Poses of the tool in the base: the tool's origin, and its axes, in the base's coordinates. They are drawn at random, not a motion.
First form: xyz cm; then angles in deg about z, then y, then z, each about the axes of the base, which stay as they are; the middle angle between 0 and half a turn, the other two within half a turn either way.
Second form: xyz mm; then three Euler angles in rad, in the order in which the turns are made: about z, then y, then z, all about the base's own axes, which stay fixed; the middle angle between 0 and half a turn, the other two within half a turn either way. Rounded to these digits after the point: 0 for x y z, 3 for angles.
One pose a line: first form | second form
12.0 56.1 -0.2 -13.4 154.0 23.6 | 120 561 -2 -0.234 2.688 0.412
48.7 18.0 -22.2 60.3 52.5 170.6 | 487 180 -222 1.052 0.916 2.978
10.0 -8.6 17.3 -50.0 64.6 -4.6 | 100 -86 173 -0.873 1.127 -0.080
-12.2 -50.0 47.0 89.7 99.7 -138.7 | -122 -500 470 1.566 1.740 -2.421
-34.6 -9.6 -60.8 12.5 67.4 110.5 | -346 -96 -608 0.218 1.176 1.929
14.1 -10.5 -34.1 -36.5 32.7 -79.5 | 141 -105 -341 -0.637 0.571 -1.388
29.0 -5.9 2.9 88.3 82.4 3.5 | 290 -59 29 1.541 1.438 0.061
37.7 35.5 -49.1 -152.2 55.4 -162.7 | 377 355 -491 -2.656 0.967 -2.840
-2.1 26.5 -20.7 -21.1 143.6 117.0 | -21 265 -207 -0.368 2.506 2.042
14.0 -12.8 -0.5 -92.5 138.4 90.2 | 140 -128 -5 -1.614 2.416 1.574
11.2 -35.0 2.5 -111.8 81.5 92.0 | 112 -350 25 -1.951 1.422 1.606
